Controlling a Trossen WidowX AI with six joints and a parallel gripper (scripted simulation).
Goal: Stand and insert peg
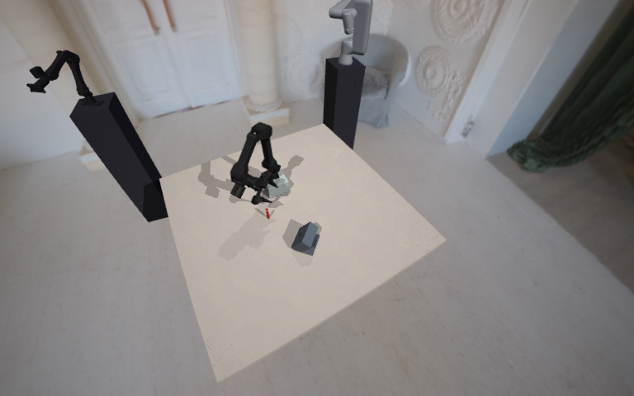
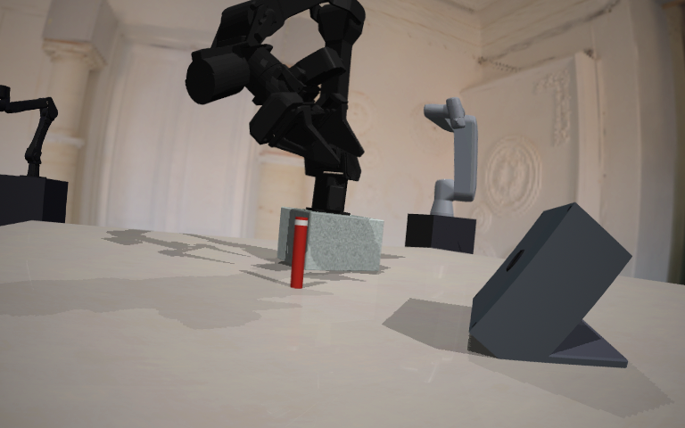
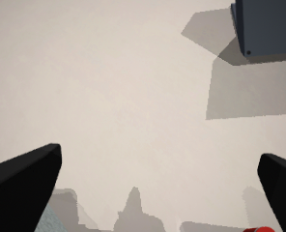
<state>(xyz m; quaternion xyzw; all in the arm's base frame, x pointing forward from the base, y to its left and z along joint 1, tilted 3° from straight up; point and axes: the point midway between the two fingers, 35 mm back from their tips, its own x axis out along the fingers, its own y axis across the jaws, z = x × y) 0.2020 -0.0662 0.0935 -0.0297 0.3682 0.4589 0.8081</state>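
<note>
Now: gripper tip 2 cm short of the red peg, 6 cm to the left of it and 10 cm above it. From my gripper tip the other things lie so: dark sloped panel 24 cm ahead, 8 cm to the left, 11 cm below; panel foot 26 cm ahead, 10 cm to the left, 15 cm below.
</note>
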